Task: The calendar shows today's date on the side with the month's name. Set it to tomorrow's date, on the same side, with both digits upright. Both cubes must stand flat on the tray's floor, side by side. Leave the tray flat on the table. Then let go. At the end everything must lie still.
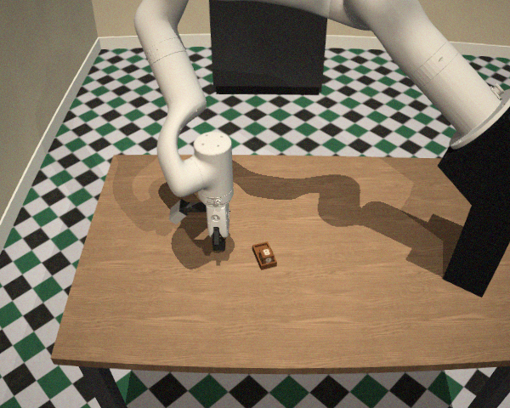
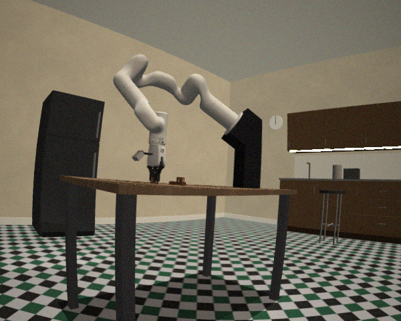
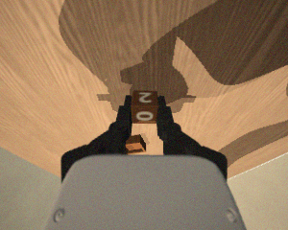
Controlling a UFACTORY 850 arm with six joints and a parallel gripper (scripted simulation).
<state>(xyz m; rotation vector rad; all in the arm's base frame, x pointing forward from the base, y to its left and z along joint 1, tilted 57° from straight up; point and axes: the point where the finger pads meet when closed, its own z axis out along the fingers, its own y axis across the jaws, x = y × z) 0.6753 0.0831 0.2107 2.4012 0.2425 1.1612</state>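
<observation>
Now: the brown calendar cube 2 cm below my hand.
</observation>
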